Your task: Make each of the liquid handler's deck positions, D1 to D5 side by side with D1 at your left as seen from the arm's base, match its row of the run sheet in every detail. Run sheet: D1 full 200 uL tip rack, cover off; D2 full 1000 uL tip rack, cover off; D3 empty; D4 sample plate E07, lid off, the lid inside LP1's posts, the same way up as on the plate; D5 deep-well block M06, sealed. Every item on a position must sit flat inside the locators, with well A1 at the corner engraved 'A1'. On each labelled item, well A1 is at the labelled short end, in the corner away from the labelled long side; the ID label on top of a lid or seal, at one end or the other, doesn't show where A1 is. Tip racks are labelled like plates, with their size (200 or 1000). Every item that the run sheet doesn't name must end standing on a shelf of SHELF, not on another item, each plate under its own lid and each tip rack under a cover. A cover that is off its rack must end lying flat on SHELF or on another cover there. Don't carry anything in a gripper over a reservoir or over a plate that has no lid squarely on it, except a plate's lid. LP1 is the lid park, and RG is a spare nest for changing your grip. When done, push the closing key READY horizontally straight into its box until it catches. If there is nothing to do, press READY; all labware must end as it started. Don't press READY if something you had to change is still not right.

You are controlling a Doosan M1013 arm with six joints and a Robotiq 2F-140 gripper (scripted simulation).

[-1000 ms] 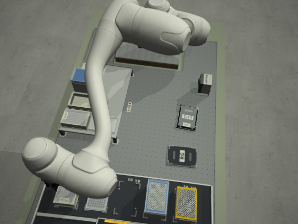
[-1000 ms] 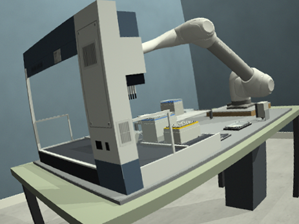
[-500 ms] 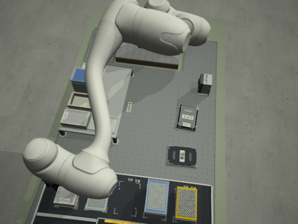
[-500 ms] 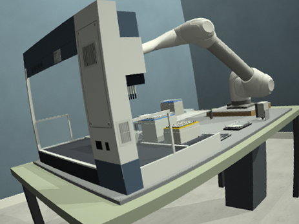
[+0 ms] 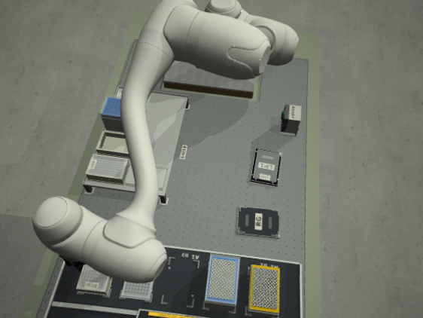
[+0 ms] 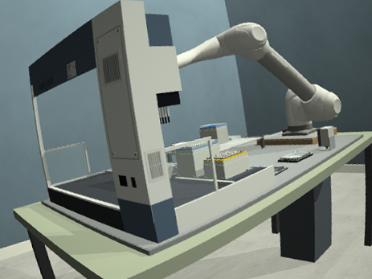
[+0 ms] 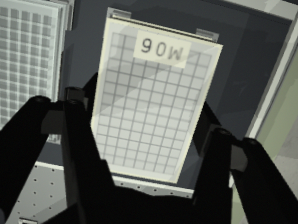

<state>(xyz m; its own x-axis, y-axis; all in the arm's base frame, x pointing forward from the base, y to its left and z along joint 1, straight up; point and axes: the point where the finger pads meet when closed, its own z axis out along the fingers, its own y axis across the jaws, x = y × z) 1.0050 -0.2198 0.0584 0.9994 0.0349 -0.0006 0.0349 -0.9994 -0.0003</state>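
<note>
My gripper is now 10 mm above the deep-well block M06. Round my hand: blue-rimmed tip rack: 20 mm behind, 370 mm to the left, 40 mm above; then beige trough: 450 mm behind, 70 mm to the right, 20 mm below; then clear sample plate: 120 mm to the left, 20 mm below.
</note>
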